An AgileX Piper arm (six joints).
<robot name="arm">
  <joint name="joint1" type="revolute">
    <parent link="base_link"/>
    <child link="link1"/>
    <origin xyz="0 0 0.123"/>
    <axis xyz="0 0 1"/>
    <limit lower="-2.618" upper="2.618"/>
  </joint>
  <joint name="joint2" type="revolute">
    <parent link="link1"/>
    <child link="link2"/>
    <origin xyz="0 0 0" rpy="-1.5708 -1.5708 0"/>
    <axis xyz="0 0 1"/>
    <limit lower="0" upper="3.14"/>
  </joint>
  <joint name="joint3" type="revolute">
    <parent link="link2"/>
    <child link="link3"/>
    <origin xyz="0.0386 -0.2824 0" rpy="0 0 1.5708"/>
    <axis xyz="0 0 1"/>
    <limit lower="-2.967" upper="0"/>
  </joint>
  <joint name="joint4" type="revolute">
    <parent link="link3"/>
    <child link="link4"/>
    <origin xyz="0.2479 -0.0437 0" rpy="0.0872 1.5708 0"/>
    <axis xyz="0 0 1"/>
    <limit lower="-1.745" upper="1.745"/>
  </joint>
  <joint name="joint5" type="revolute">
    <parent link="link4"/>
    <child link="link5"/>
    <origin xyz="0 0 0" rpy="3.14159 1.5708 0"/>
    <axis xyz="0 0 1"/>
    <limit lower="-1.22" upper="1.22"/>
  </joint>
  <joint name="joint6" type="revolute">
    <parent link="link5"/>
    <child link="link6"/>
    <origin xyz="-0.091 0 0" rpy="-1.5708 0 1.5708"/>
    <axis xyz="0 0 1"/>
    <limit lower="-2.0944" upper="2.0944"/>
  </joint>
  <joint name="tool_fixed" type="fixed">
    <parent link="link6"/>
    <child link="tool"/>
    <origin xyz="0 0 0" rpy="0 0 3.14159"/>
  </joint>
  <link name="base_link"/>
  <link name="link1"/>
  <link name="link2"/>
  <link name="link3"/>
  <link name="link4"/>
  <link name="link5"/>
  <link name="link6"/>
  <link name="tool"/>
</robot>
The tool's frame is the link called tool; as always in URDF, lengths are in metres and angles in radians.
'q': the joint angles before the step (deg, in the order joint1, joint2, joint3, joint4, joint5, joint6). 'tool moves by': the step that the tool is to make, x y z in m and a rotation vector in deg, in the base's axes. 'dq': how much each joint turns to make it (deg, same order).
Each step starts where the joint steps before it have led.
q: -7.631, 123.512, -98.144, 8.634, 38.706, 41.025
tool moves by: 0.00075, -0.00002, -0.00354, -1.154, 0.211, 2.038
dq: 0.000, 0.442, -0.002, 0.109, -0.154, -2.461
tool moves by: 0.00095, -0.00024, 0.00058, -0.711, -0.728, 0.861
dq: 0.000, 0.000, 0.000, 0.023, -0.717, -1.142
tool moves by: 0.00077, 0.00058, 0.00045, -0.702, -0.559, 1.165
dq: 0.071, -0.002, 0.003, 0.189, -0.517, -1.462
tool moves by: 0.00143, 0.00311, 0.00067, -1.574, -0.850, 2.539
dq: 0.403, 0.002, -0.002, 0.047, -0.801, -2.706
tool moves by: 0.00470, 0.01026, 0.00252, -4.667, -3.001, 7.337
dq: 1.296, -0.001, 0.001, 0.423, -2.809, -8.050
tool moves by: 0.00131, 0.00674, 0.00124, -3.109, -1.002, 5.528
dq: 0.729, -0.065, 0.002, 0.931, -0.627, -6.512
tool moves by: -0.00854, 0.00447, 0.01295, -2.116, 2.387, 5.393
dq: 0.238, -1.984, -0.113, 0.572, 4.971, -5.519
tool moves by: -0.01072, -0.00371, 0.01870, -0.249, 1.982, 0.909
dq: -0.661, -2.627, -0.245, -0.350, 4.995, -0.690
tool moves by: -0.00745, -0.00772, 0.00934, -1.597, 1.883, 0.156
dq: -0.846, -1.371, -0.246, -2.036, 3.362, 0.073
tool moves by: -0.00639, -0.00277, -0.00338, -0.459, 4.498, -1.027
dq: -0.190, -0.001, 0.002, -2.157, 4.243, 2.152
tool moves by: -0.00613, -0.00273, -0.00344, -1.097, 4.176, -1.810
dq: 0.001, 0.000, 0.171, -2.967, 3.655, 3.104
